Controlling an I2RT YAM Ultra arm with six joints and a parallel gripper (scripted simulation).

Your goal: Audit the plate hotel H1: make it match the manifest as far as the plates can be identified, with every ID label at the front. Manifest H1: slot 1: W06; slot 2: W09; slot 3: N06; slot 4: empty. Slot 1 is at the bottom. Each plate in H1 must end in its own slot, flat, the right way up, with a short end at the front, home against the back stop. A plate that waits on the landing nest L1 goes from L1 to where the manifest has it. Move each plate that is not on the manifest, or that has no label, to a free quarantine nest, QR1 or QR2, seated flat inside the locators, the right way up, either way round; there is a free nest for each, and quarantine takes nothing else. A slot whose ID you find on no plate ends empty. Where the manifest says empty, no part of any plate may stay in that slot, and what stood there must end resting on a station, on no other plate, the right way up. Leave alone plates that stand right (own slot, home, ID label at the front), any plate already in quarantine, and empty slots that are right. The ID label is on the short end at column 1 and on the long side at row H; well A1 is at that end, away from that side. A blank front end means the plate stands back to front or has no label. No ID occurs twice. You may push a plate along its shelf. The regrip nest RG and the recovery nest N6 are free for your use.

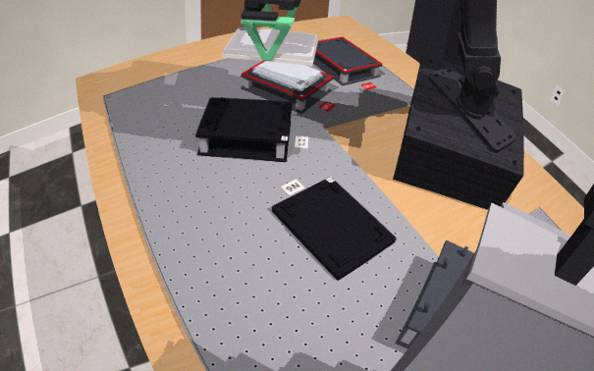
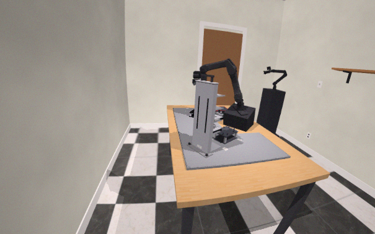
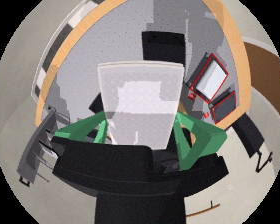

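Now: hand 33 cm past the red-edged quarantine nest, 26 cm to the left of it and 21 cm above it. From my hand the other things lie so: tag L1 (9 cm behind, 3 cm to the right, 25 cm below); black landing nest L1 (9 cm to the right, 20 cm below); N6 tag (2 cm behind, 6 cm to the left, 25 cm below).
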